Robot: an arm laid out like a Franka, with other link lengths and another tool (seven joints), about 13 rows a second.
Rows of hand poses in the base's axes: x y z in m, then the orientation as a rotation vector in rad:
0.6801, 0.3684, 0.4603, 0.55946, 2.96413, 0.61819
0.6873, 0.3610, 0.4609, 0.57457, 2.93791, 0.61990
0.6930, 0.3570, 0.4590, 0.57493, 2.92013, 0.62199
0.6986, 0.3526, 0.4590, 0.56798, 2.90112, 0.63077
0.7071, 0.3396, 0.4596, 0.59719, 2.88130, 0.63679
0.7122, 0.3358, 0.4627, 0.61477, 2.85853, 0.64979
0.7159, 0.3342, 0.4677, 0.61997, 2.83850, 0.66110
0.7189, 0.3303, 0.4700, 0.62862, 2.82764, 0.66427
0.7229, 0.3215, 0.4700, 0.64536, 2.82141, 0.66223
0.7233, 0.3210, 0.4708, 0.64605, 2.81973, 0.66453
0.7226, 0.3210, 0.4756, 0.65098, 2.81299, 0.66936
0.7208, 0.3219, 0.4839, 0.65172, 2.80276, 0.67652
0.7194, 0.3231, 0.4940, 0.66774, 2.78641, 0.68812
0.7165, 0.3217, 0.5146, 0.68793, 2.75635, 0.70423
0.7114, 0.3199, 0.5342, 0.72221, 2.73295, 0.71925
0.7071, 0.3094, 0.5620, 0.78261, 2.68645, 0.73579
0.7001, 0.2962, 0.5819, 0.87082, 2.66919, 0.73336
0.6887, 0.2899, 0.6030, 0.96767, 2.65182, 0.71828
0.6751, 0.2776, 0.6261, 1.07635, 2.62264, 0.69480
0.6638, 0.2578, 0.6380, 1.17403, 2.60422, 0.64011
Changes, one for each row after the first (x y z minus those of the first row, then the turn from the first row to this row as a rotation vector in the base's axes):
0.0072, -0.0074, 0.0006, 0.00089, -0.01958, -0.01692
0.0129, -0.0114, -0.0013, 0.00164, -0.03578, -0.02256
0.0185, -0.0158, -0.0013, 0.00648, -0.05487, -0.02381
0.0270, -0.0288, -0.0007, 0.01148, -0.06352, -0.04713
0.0321, -0.0326, 0.0024, 0.02059, -0.07776, -0.06408
0.0358, -0.0342, 0.0074, 0.02808, -0.09349, -0.07291
0.0388, -0.0381, 0.0097, 0.03049, -0.10031, -0.08142
0.0428, -0.0469, 0.0097, 0.02991, -0.10057, -0.09364
0.0432, -0.0474, 0.0105, 0.03149, -0.10167, -0.09445
0.0425, -0.0474, 0.0153, 0.03494, -0.10573, -0.09929
0.0407, -0.0465, 0.0236, 0.03971, -0.11418, -0.10262
0.0393, -0.0453, 0.0337, 0.04836, -0.12247, -0.11685
0.0364, -0.0467, 0.0543, 0.06035, -0.14109, -0.13793
0.0313, -0.0485, 0.0739, 0.07265, -0.14827, -0.16539
0.0270, -0.0590, 0.1017, 0.08791, -0.16532, -0.21656
0.0200, -0.0722, 0.1216, 0.09189, -0.14531, -0.27518
0.0086, -0.0785, 0.1427, 0.08809, -0.12040, -0.33906
-0.0050, -0.0908, 0.1658, 0.07999, -0.09776, -0.41397
-0.0163, -0.1106, 0.1777, 0.04996, -0.07005, -0.48013

